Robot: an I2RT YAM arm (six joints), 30 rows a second.
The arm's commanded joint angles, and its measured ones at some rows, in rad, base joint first. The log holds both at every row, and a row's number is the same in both.
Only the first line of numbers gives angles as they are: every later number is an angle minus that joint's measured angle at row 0.
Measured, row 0:
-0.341 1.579 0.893 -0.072 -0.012 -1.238
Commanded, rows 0 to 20:
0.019 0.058 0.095 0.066 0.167 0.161
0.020 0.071 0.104 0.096 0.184 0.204
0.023 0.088 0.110 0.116 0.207 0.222
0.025 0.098 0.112 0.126 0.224 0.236
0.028 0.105 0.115 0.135 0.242 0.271
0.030 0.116 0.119 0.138 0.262 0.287
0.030 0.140 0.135 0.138 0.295 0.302
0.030 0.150 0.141 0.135 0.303 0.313
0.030 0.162 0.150 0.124 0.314 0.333
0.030 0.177 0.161 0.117 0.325 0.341
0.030 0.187 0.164 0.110 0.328 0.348
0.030 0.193 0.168 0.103 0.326 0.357
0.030 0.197 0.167 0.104 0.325 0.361
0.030 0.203 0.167 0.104 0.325 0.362
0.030 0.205 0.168 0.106 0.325 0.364
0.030 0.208 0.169 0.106 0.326 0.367
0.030 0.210 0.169 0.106 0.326 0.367
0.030 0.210 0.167 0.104 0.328 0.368
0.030 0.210 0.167 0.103 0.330 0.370
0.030 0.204 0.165 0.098 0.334 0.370
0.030 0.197 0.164 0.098 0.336 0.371
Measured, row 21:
0.025 0.229 0.140 0.097 0.310 0.340
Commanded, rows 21 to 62:
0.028 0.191 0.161 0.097 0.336 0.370
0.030 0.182 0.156 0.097 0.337 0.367
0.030 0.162 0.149 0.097 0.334 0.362
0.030 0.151 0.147 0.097 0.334 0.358
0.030 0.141 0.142 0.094 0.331 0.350
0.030 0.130 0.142 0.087 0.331 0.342
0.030 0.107 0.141 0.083 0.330 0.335
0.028 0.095 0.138 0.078 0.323 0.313
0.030 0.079 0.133 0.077 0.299 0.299
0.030 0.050 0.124 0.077 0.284 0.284
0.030 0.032 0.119 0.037 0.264 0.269
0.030 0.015 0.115 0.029 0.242 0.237
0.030 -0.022 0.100 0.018 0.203 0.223
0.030 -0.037 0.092 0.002 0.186 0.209
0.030 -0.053 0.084 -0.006 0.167 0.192
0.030 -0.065 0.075 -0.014 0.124 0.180
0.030 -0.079 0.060 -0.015 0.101 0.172
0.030 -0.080 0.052 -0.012 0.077 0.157
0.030 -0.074 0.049 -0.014 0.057 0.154
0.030 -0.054 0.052 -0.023 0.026 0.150
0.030 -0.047 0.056 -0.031 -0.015 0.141
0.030 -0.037 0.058 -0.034 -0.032 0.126
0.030 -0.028 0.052 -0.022 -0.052 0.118
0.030 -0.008 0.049 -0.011 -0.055 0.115
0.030 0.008 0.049 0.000 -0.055 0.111
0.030 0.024 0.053 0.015 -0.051 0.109
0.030 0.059 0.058 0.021 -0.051 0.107
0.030 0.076 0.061 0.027 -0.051 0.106
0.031 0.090 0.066 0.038 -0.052 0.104
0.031 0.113 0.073 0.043 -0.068 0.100
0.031 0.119 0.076 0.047 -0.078 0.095
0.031 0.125 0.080 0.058 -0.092 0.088
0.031 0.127 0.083 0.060 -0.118 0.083
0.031 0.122 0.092 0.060 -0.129 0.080
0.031 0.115 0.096 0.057 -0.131 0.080
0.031 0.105 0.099 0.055 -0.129 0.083
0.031 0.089 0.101 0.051 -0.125 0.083
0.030 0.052 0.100 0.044 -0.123 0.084
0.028 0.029 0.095 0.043 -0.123 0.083
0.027 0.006 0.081 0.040 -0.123 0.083
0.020 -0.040 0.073 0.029 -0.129 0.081
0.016 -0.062 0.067 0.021 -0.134 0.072
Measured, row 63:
0.024 0.075 0.064 0.021 -0.090 0.078
